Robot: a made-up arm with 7 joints.
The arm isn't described. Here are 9 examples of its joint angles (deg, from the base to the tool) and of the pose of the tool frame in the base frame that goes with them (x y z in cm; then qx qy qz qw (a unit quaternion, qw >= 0)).
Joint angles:
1: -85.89 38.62 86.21 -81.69 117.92 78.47 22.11
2: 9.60 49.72 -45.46 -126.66 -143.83 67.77 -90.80
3: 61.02 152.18 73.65 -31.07 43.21 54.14 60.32
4: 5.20 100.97 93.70 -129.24 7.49 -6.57 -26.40
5: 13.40 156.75 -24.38 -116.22 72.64 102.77 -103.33
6: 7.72 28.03 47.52 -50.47 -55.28 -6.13 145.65
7: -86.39 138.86 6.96 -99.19 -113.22 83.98 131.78
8: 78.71 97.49 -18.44 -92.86 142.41 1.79 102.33
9: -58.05 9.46 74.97 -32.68 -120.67 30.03 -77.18
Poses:
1: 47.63 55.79 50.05 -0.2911 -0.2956 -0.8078 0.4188
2: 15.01 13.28 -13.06 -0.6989 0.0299 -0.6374 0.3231
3: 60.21 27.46 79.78 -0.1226 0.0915 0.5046 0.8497
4: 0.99 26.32 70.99 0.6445 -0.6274 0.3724 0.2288
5: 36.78 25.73 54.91 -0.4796 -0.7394 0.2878 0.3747
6: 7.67 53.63 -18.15 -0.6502 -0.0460 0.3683 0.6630
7: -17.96 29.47 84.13 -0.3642 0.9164 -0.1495 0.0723
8: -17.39 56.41 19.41 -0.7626 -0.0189 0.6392 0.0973
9: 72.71 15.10 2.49 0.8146 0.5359 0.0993 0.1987
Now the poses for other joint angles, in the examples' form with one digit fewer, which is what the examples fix.
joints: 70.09 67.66 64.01 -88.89 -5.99 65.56 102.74
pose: -2.1 59.7 41.1 -0.158 -0.073 0.770 0.614
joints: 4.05 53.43 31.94 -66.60 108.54 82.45 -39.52
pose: 24.7 69.3 13.6 -0.256 0.458 -0.252 0.813
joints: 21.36 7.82 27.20 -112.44 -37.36 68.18 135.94
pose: 12.6 20.5 -7.3 -0.658 -0.197 0.553 0.472
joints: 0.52 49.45 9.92 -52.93 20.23 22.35 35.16
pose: 28.0 57.1 -1.9 -0.217 0.392 0.385 0.807
